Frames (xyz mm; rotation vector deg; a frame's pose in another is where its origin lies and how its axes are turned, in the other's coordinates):
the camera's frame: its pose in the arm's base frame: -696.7 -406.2 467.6 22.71 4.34 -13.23
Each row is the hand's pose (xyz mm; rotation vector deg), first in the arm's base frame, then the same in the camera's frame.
Working: the arm's base frame: its pose in the camera's frame: 647.2 354.9 -569.4 -22.71 -4.34 13.23

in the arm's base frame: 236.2 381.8 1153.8 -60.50 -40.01 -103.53
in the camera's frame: 661.0 1184.5 349.6 -63.61 -69.30 -88.77
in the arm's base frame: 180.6 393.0 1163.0 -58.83 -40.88 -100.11
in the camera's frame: 603.6 1184.7 352.1 -62.59 -69.43 -84.89
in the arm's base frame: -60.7 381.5 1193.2 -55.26 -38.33 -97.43
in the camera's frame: 368.2 1128.4 377.6 -60.17 -66.04 -82.06
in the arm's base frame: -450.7 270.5 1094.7 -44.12 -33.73 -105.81
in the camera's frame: 24.2 899.5 319.4 -48.74 -61.21 -89.94
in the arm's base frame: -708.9 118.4 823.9 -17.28 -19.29 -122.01
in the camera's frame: -163.0 600.6 122.4 -22.29 -45.99 -105.43
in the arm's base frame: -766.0 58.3 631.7 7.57 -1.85 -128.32
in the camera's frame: -183.2 461.4 -32.5 0.22 -27.22 -112.03
